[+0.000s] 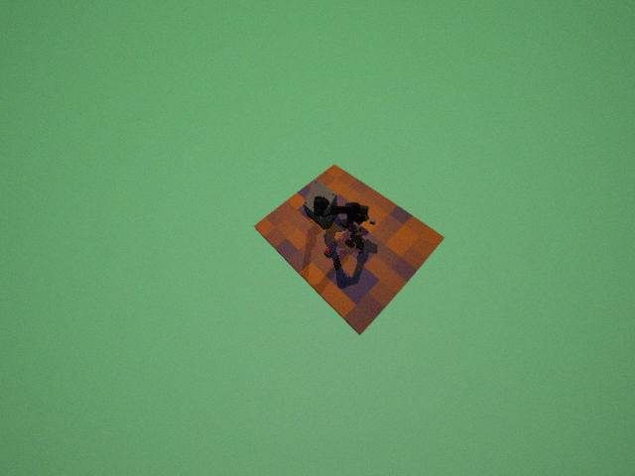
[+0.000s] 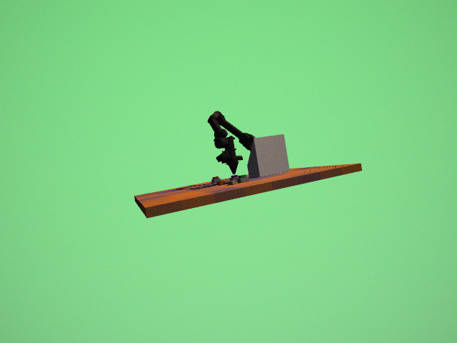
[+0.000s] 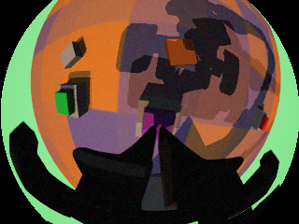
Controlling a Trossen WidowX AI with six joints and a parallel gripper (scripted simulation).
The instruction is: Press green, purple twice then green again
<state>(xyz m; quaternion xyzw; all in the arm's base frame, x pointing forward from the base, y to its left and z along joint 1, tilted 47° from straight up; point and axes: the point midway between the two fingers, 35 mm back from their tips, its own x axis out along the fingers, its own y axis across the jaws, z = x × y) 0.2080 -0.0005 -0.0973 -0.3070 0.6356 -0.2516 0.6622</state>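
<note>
My gripper tip is now 10 mm above the purple button. Round my gripper tip: orange block: 90 mm ahead, 40 mm below, 10 mm to the right; then small grey block: 150 mm to the left, 70 mm ahead, 40 mm below; then green button: 130 mm to the left, 10 mm below.
</note>
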